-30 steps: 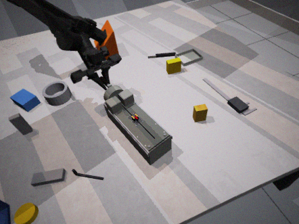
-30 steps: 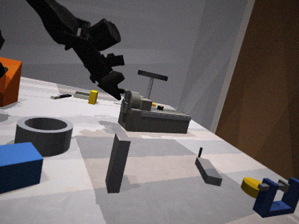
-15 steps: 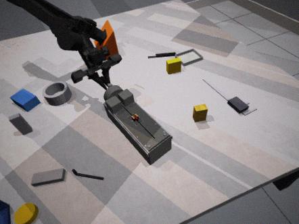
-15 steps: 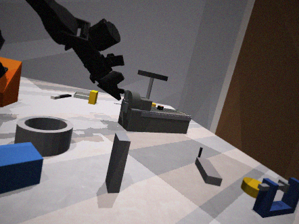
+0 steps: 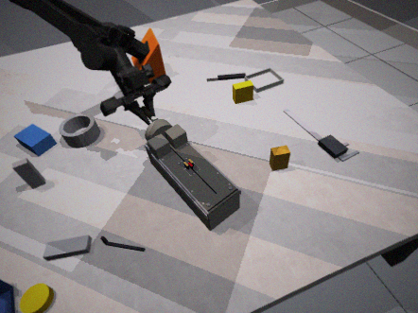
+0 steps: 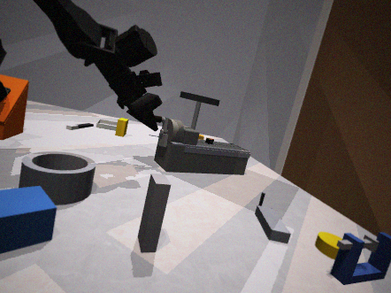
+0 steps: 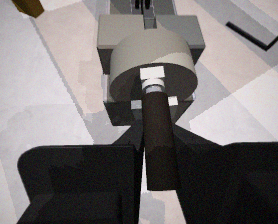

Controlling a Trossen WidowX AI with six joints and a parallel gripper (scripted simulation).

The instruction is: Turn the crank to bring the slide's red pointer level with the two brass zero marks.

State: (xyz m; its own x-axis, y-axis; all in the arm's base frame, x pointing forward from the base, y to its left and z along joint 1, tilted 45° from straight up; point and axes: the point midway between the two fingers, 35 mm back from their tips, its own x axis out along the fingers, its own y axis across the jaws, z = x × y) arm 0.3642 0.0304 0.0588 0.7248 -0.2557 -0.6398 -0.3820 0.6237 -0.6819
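Now: gripper tip 20 mm past the dark crank handle, 10 mm to the left of it and 30 mm below it. Also, from my gripper tip: black hex key 260 mm ahead, 130 mm to the right, 80 mm below; blue block 130 mm behind, 350 mm to the right, 70 mm below; red pointer 160 mm ahead, 70 mm to the left, 10 mm below.
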